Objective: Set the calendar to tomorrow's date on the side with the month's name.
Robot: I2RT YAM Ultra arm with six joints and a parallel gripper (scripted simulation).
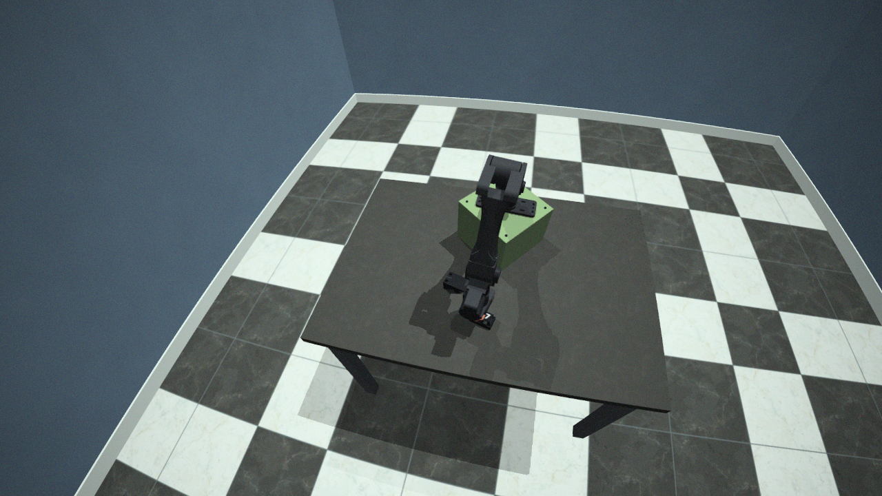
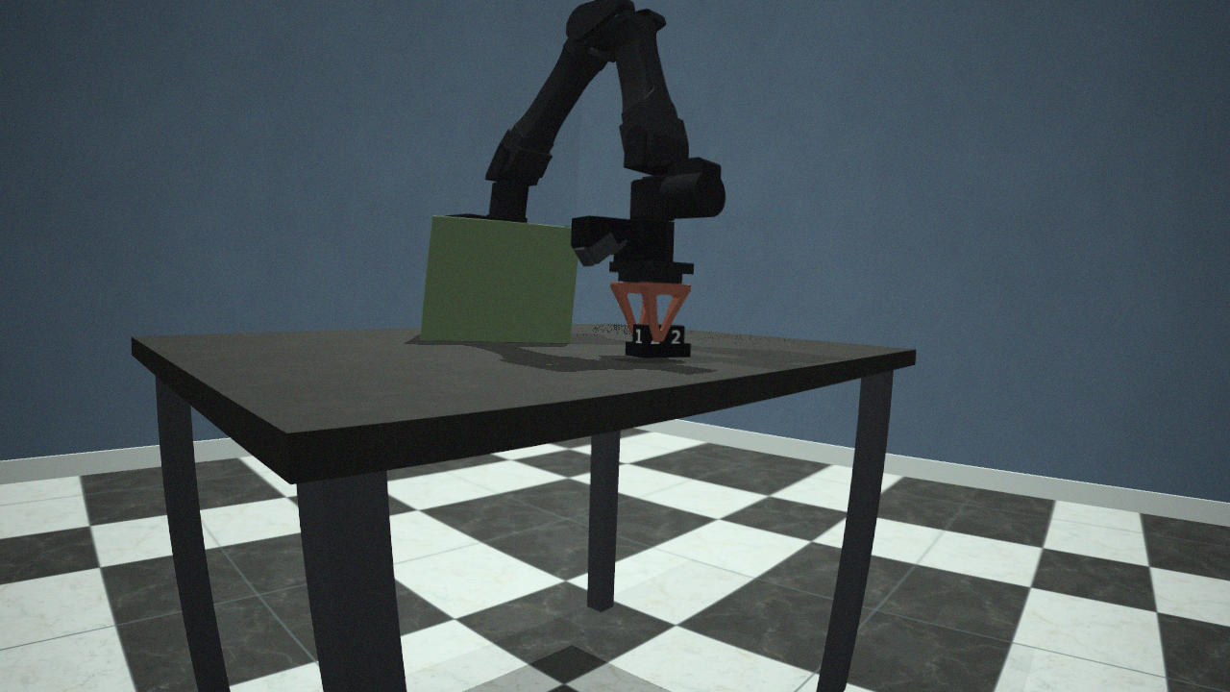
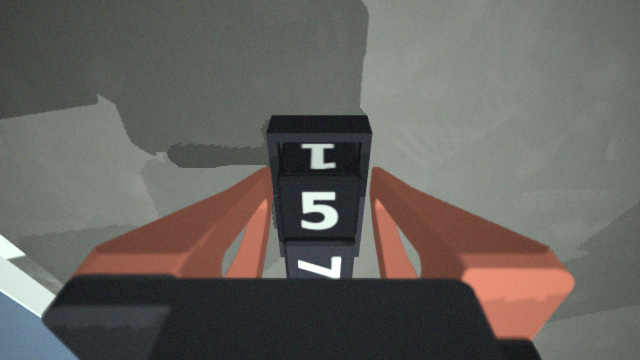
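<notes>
The calendar cube is right at my hand. Also, from my hand: black tray (20 mm to the left, 20 mm below).
</notes>
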